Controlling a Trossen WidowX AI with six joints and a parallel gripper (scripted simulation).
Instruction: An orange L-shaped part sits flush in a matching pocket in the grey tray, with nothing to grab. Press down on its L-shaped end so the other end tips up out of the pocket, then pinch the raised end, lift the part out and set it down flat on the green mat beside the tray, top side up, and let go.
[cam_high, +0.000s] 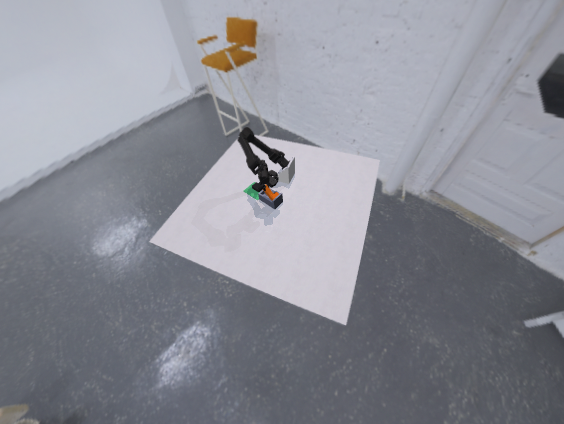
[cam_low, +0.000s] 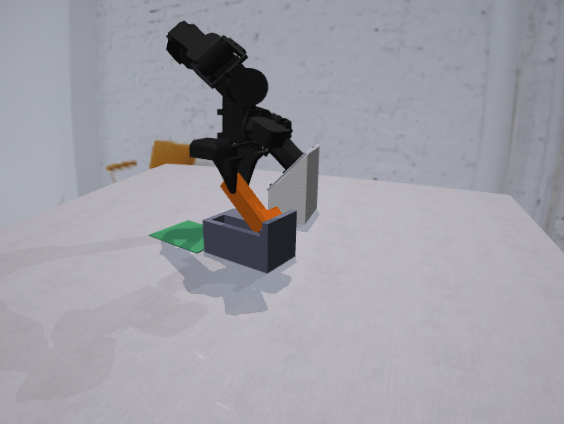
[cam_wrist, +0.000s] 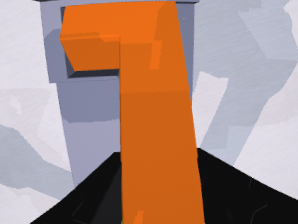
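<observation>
The green mat lies 140 mm below my gripper tip, 130 mm to the right of it and 70 mm behind it. Also, from my gripper tip: orange L-shaped part (30 mm to the left, 30 mm below).
</observation>
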